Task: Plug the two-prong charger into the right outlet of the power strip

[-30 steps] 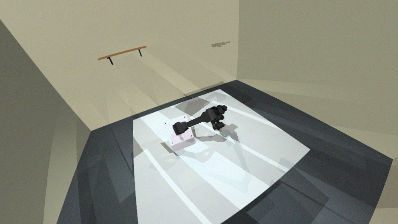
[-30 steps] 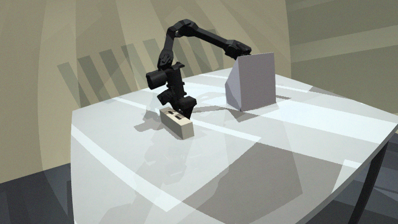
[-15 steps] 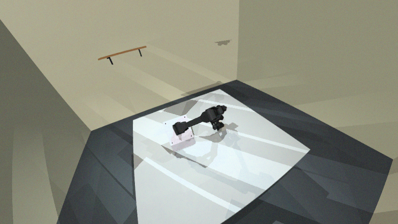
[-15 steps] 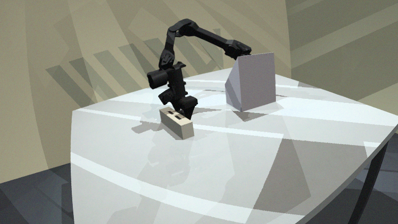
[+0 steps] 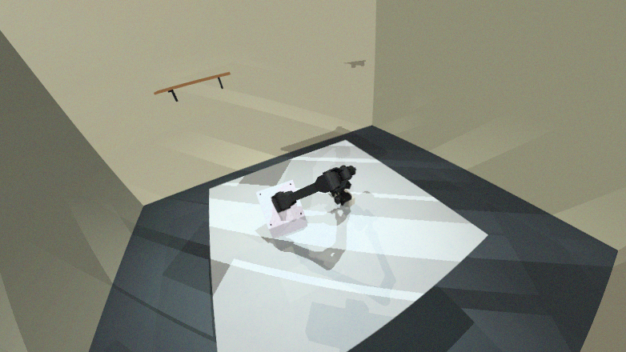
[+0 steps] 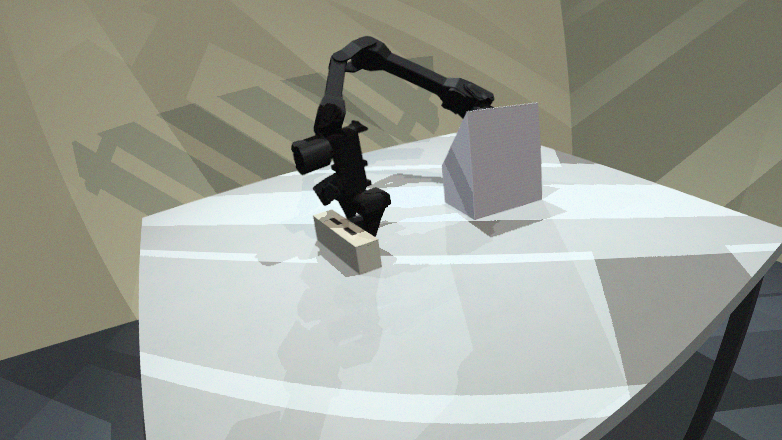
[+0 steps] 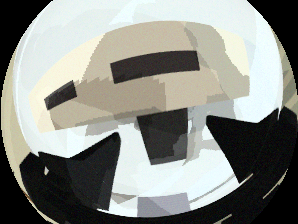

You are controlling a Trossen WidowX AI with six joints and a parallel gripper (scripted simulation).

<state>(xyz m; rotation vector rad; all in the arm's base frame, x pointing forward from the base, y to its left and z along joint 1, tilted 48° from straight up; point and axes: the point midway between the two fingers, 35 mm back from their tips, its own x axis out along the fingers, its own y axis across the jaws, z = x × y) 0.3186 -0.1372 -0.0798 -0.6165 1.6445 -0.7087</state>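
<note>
My gripper tip is 2 cm short of the black two-prong charger and 1 cm below it.
</note>
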